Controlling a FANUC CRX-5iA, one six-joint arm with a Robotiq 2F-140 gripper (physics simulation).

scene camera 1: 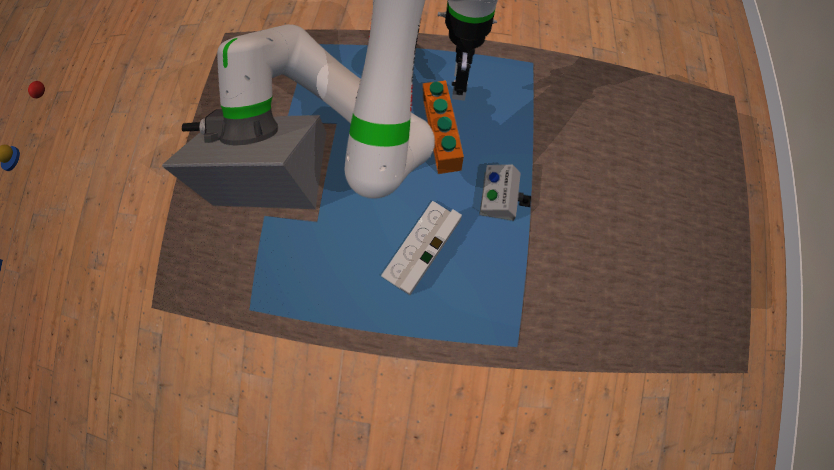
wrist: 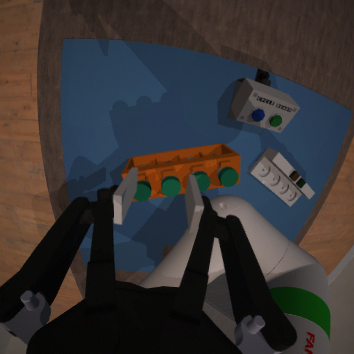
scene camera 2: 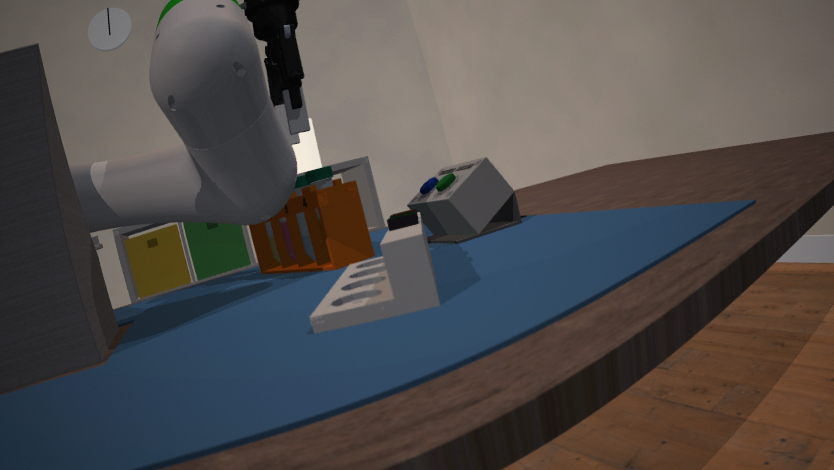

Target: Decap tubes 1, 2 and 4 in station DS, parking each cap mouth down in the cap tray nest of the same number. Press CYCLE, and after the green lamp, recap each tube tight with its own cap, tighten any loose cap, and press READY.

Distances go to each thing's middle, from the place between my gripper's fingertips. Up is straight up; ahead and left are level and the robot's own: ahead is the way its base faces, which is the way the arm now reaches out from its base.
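Labels:
With the grey button box (scene camera 2: pixel 465 201) as my reference, my hand is 140 mm above it, 210 mm to the left of it and 130 mm short of it.

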